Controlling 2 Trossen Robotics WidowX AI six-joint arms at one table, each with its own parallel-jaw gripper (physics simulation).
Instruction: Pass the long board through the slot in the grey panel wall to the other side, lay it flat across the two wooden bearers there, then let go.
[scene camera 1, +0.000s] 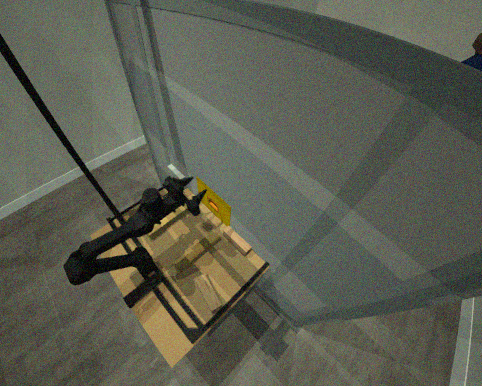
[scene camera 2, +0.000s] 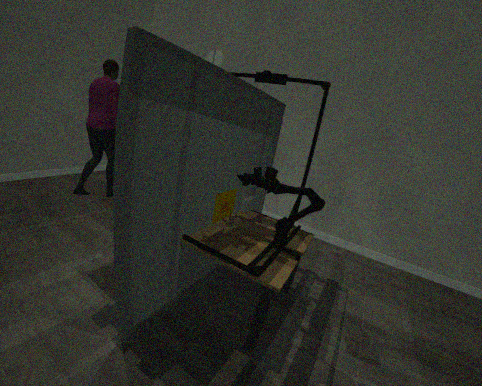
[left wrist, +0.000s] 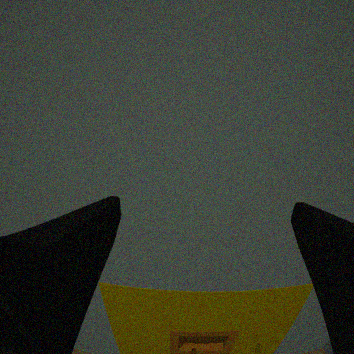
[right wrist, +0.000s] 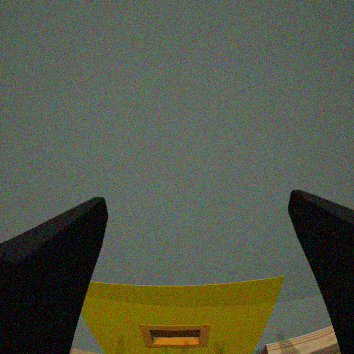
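A grey panel wall (scene camera 1: 300, 165) (scene camera 2: 155, 200) stands along the table. At it is a yellow panel (scene camera 1: 224, 212) (scene camera 2: 224, 205) (left wrist: 150, 310) (right wrist: 115, 305) with an orange-framed slot (scene camera 1: 213, 204) (left wrist: 175, 342) (right wrist: 175, 328). My right gripper (scene camera 1: 198, 185) (right wrist: 200, 204) is open and empty, raised above the table near the yellow panel. My left gripper (scene camera 2: 241, 177) (left wrist: 209, 210) is open and empty, higher than the yellow panel. A pale wooden piece (scene camera 1: 237, 241) lies near the wall; wood also shows low in the right wrist view. I cannot tell which pieces are the long board and bearers.
The wooden table (scene camera 1: 175, 350) (scene camera 2: 277, 282) has black rails (scene camera 1: 225, 304) (scene camera 2: 220, 255) along its edges. Several dim wooden shapes on it show blurred through the translucent wall in scene camera 1. A black pole (scene camera 1: 55, 125) (scene camera 2: 316, 135) rises behind the arms. A person (scene camera 2: 103, 110) stands beyond the wall.
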